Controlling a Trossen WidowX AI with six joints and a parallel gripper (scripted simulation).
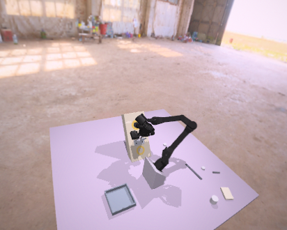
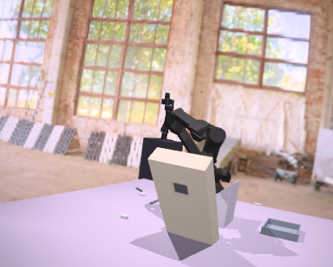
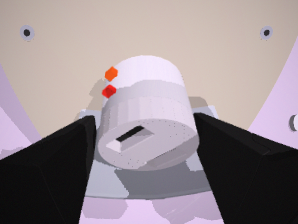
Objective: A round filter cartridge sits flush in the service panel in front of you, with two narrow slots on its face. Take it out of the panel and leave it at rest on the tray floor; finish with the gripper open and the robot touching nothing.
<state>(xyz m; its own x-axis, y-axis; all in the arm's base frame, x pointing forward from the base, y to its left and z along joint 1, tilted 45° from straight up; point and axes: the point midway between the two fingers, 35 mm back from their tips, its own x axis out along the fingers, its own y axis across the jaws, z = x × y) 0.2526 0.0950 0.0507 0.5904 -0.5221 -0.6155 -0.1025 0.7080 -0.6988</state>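
Right now the beige service panel is 40 mm ahead of my gripper tip and 20 mm below it. Round my gripper tip: tan block 560 mm behind, 480 mm to the right, 160 mm below; then tray 360 mm behind, 240 mm to the left, 160 mm below; then round filter cartridge right at my gripper tip.
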